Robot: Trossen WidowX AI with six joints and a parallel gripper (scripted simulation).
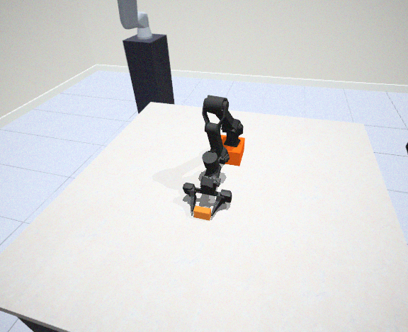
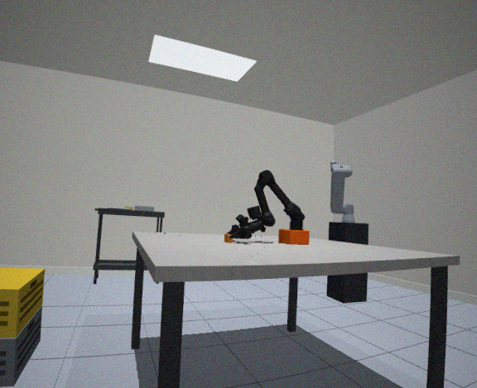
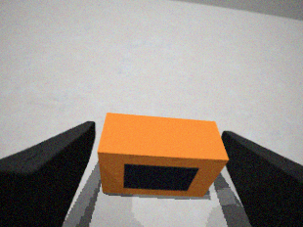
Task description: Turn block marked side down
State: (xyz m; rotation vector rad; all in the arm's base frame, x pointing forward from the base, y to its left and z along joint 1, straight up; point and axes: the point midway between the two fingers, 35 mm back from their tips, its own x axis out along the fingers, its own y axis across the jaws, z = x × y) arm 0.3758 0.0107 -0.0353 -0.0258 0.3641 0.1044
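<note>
The orange block is 2 cm behind my gripper tip and 1 cm below it.
</note>
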